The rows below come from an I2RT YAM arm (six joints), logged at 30 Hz.
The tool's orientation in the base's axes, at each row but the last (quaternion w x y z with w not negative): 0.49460 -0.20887 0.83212 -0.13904; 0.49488 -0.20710 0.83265 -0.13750; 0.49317 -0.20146 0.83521 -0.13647; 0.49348 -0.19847 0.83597 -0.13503; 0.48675 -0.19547 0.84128 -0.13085; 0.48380 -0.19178 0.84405 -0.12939
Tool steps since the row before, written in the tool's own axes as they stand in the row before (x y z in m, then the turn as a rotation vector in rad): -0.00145 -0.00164 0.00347 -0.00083 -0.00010 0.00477; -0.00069 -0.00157 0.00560 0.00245 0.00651 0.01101; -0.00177 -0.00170 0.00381 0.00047 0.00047 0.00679; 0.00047 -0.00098 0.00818 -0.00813 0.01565 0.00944; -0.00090 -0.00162 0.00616 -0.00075 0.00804 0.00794; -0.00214 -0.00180 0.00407 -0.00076 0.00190 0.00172
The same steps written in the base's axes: 0.00402 -0.00082 0.00019 0.00458 0.00020 -0.00157; 0.00555 -0.00118 -0.00143 0.00730 0.00426 -0.00991; 0.00446 -0.00078 0.00027 0.00567 -0.00001 -0.00380; 0.00718 -0.00133 -0.00385 0.00872 0.01735 -0.00482; 0.00609 -0.00121 -0.00167 0.00563 0.00726 -0.00663; 0.00486 -0.00078 0.00034 0.00146 0.00198 -0.00104
